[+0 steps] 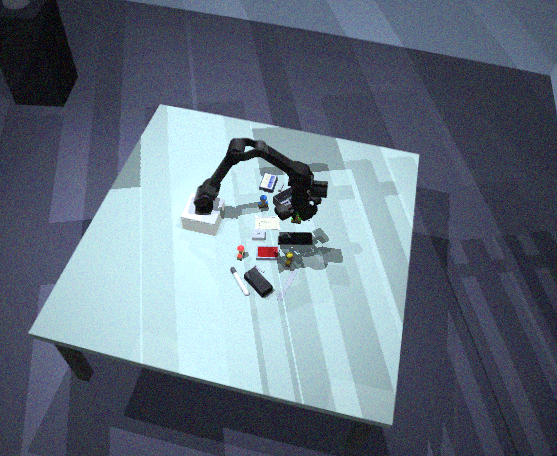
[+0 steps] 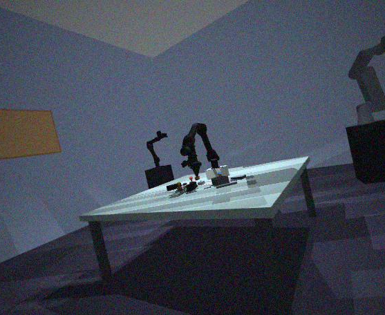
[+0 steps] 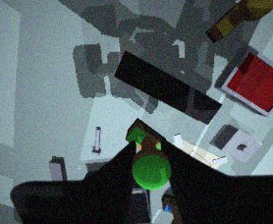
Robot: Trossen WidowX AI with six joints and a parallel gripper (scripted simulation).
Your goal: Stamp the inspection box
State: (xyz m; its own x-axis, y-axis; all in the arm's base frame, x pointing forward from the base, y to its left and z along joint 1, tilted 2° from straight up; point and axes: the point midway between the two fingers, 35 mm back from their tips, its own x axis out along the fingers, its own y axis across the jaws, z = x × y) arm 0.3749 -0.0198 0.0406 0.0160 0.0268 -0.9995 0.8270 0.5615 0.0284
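Now: the long black block 50 mm to the right of my gripper tip and 70 mm below it. From my gripper tip the other things lie so: green-knobbed stamp: right at my gripper tip; then card: 120 mm behind, 30 mm to the left, 80 mm below; then grey tray: 30 mm behind, 140 mm to the left, 70 mm below.
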